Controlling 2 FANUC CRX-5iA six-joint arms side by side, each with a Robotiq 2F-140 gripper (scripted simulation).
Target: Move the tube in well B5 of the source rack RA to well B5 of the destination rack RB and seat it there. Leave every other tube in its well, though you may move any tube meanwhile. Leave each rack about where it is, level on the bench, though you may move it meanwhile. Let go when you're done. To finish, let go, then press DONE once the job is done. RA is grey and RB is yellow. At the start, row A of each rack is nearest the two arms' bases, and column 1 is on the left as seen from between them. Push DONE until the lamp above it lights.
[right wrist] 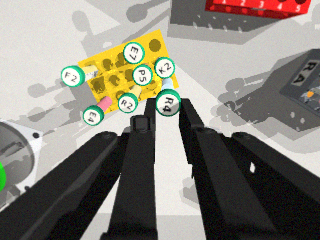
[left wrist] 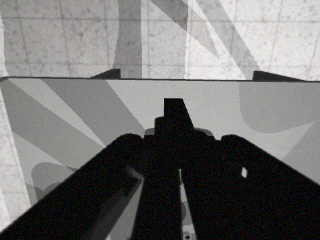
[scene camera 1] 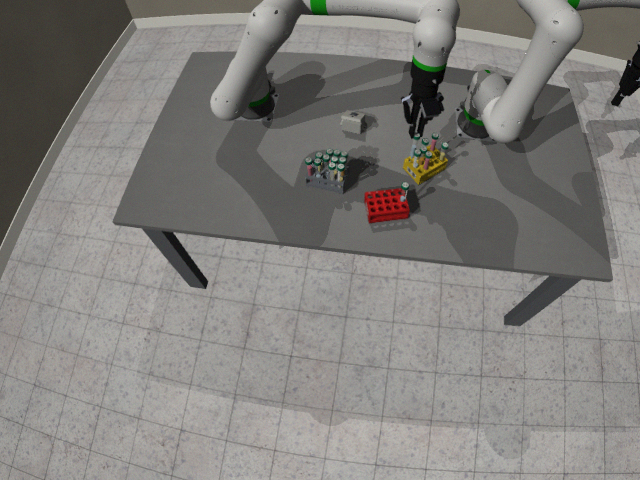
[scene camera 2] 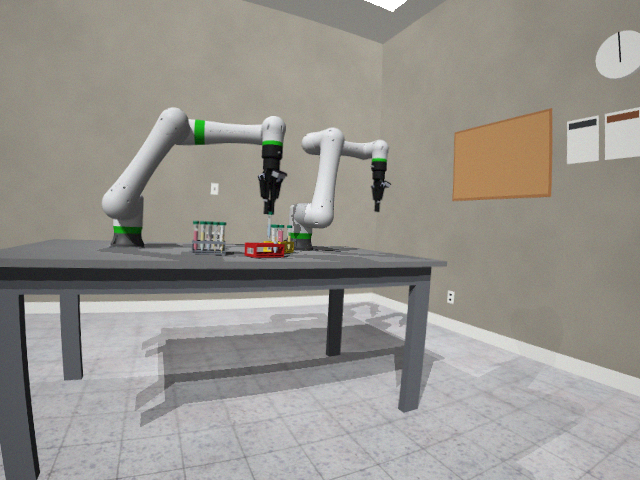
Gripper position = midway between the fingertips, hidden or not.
Observation:
In view: the left gripper (left wrist: 172, 113), the right gripper (scene camera 1: 415, 134), a red rack (scene camera 1: 386, 211), a yellow rack RB (scene camera 1: 438, 166) and a green-capped tube marked r4 (right wrist: 168, 102).
The yellow rack RB is seen too in the right wrist view (right wrist: 114, 78). The right gripper is seen too in the right wrist view (right wrist: 167, 112) and in scene camera 2 (scene camera 2: 268, 214). The left wrist view misses the red rack: it is out of frame. The left wrist view does not show the yellow rack RB: it is out of frame.

